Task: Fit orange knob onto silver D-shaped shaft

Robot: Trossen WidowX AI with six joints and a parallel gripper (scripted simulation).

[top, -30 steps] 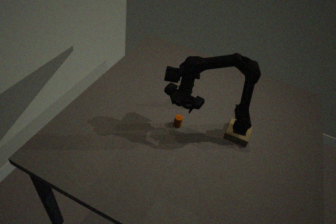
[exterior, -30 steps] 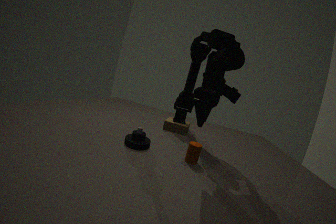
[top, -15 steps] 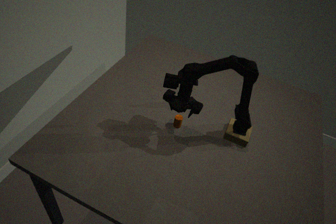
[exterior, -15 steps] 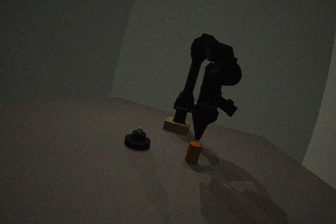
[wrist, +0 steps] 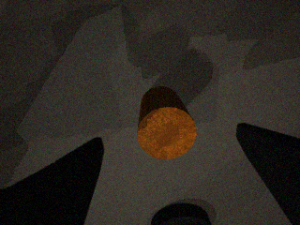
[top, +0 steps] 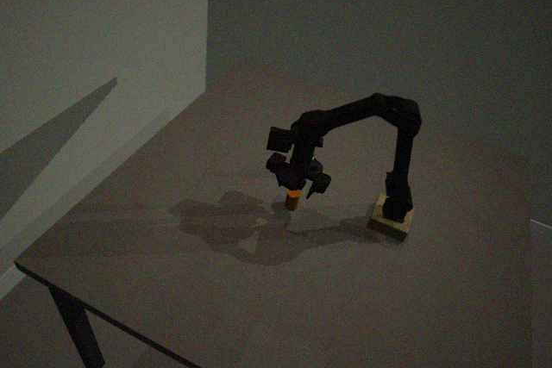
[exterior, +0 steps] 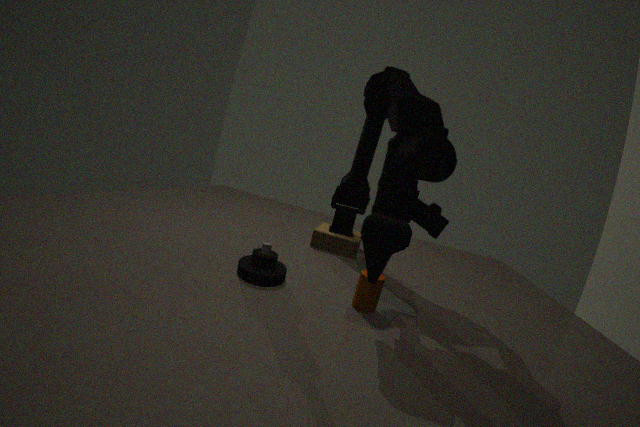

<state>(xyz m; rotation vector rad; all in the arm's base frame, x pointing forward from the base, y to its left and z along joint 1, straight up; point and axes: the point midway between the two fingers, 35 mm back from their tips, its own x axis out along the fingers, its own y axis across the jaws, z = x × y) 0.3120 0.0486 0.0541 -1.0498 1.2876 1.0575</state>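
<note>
The orange knob lies 2 cm below my gripper tip. Round my gripper tip: round black pedestal 18 cm to the right, 3 cm below, 2 cm behind.
</note>
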